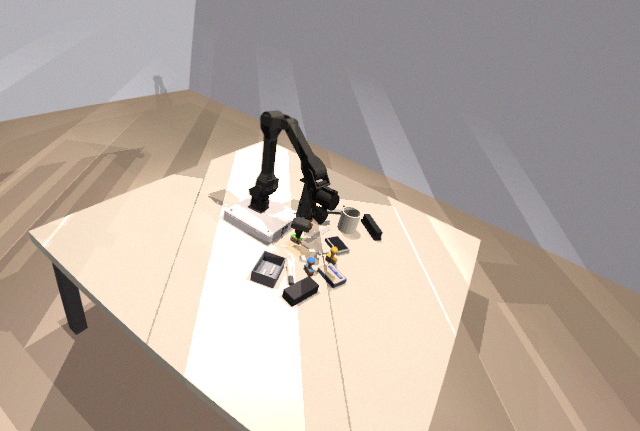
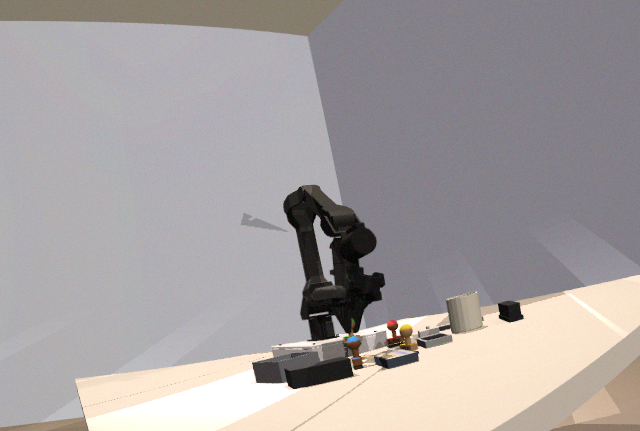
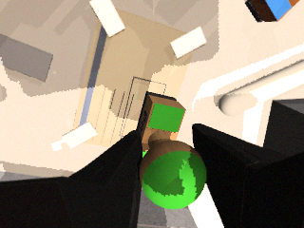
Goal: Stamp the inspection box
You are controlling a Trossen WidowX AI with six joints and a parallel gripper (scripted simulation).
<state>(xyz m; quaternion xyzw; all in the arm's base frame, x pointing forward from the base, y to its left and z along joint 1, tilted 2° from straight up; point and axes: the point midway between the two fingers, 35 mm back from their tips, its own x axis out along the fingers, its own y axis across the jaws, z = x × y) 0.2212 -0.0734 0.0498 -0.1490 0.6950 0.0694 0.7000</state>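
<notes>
The card is 70 mm below my gripper tip and 10 mm to the left of it. The rest, counted from my gripper tip: green-knobbed PASS stamp: 10 mm below, 10 mm behind; yellow-knobbed HOLD stamp: 130 mm ahead, 40 mm below, 30 mm to the left; blue-knobbed stamp: 90 mm ahead, 70 mm to the right, 40 mm below.
</notes>
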